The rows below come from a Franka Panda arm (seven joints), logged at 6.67 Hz.
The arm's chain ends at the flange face. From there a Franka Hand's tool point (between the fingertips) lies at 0.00 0.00 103.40 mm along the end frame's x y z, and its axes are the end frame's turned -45 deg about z.
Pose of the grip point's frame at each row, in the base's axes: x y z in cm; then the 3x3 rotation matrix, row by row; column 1 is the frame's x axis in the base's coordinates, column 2 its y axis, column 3 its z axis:
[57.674 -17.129 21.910], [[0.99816 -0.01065 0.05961], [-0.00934 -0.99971 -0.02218], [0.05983 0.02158 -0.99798]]
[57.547 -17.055 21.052], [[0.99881 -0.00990 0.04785], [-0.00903 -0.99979 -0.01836], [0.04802 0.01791 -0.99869]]
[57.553 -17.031 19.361], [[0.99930 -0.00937 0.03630], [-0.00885 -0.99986 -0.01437], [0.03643 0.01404 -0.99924]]
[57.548 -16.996 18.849], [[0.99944 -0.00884 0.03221], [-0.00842 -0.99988 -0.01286], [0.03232 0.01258 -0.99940]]
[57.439 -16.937 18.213], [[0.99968 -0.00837 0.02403], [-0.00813 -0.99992 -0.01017], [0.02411 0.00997 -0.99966]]
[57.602 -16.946 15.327], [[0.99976 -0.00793 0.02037], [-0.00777 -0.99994 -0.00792], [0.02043 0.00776 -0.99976]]
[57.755 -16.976 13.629], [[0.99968 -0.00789 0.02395], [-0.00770 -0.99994 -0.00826], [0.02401 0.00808 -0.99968]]
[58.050 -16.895 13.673], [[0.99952 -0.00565 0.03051], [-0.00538 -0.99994 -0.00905], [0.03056 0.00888 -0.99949]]
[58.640 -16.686 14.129], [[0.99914 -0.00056 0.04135], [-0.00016 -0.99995 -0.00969], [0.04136 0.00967 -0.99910]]
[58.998 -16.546 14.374], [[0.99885 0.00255 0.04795], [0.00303 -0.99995 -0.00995], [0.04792 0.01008 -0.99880]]
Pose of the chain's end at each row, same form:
[57.058 -16.900 32.229], [[0.69828 -0.71334 0.05961], [-0.71351 -0.70030 -0.02218], [0.05757 -0.02705 -0.99798]]
[57.052 -16.865 31.378], [[0.69926 -0.71327 0.04785], [-0.71334 -0.70057 -0.01836], [0.04662 -0.02129 -0.99869]]
[57.178 -16.882 29.693], [[0.69999 -0.71324 0.03630], [-0.71327 -0.70075 -0.01437], [0.03569 -0.01583 -0.99924]]
[57.215 -16.863 29.183], [[0.70046 -0.71296 0.03221], [-0.71298 -0.70107 -0.01286], [0.03175 -0.01396 -0.99940]]
[57.191 -16.832 28.549], [[0.70096 -0.71280 0.02403], [-0.71280 -0.70130 -0.01017], [0.02410 -0.01000 -0.99966]]
[57.391 -16.864 25.665], [[0.70133 -0.71254 0.02037], [-0.71256 -0.70157 -0.00792], [0.01993 -0.00896 -0.99976]]
[57.507 -16.891 23.966], [[0.70130 -0.71246 0.02395], [-0.71251 -0.70162 -0.00826], [0.02269 -0.01126 -0.99968]]
[57.735 -16.801 24.008], [[0.70277 -0.71076 0.03051], [-0.71087 -0.70326 -0.00905], [0.02789 -0.01533 -0.99949]]
[58.212 -16.586 24.460], [[0.70610 -0.70689 0.04135], [-0.70718 -0.70696 -0.00969], [0.03608 -0.02241 -0.99910]]
[58.502 -16.443 24.702], [[0.70810 -0.70449 0.04795], [-0.70493 -0.70921 -0.00995], [0.04101 -0.02676 -0.99880]]

